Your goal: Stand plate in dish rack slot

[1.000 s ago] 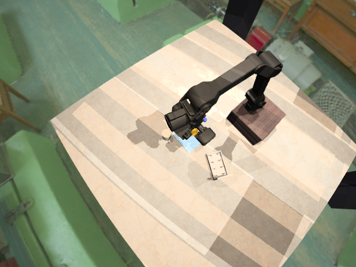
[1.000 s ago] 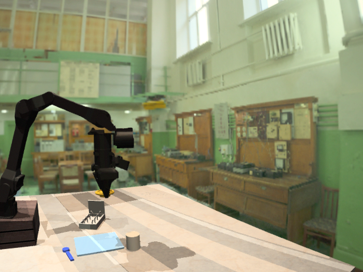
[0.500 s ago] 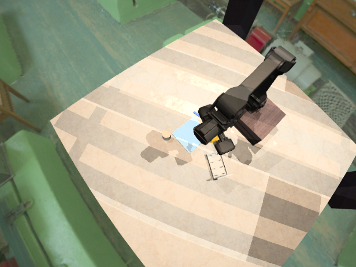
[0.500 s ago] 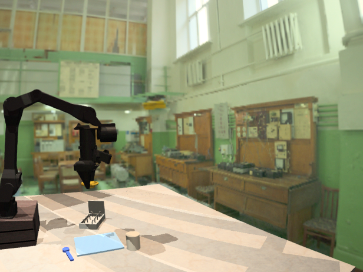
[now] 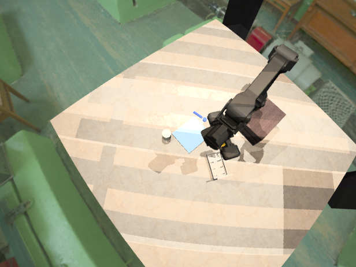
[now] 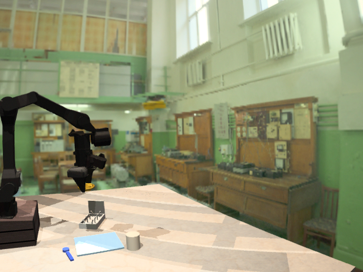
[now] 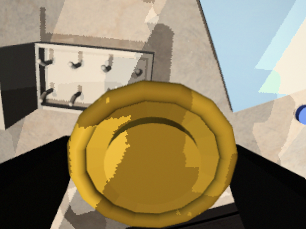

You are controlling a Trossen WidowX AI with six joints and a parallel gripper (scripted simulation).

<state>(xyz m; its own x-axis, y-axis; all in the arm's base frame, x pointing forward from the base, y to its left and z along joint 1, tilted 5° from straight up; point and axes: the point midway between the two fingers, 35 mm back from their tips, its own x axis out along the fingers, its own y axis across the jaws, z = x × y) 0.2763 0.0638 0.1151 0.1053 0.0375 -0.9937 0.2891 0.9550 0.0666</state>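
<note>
Right now my gripper tip is 14 cm above the grey dish rack, 8 cm to the right of it and 1 cm short of it. Also, from my gripper tip: yellow plate (1 cm above); then light blue flat board (16 cm below, 12 cm to the right, 3 cm ahead); then blue spoon-like piece (17 cm to the right, 16 cm below, 7 cm behind).
</note>
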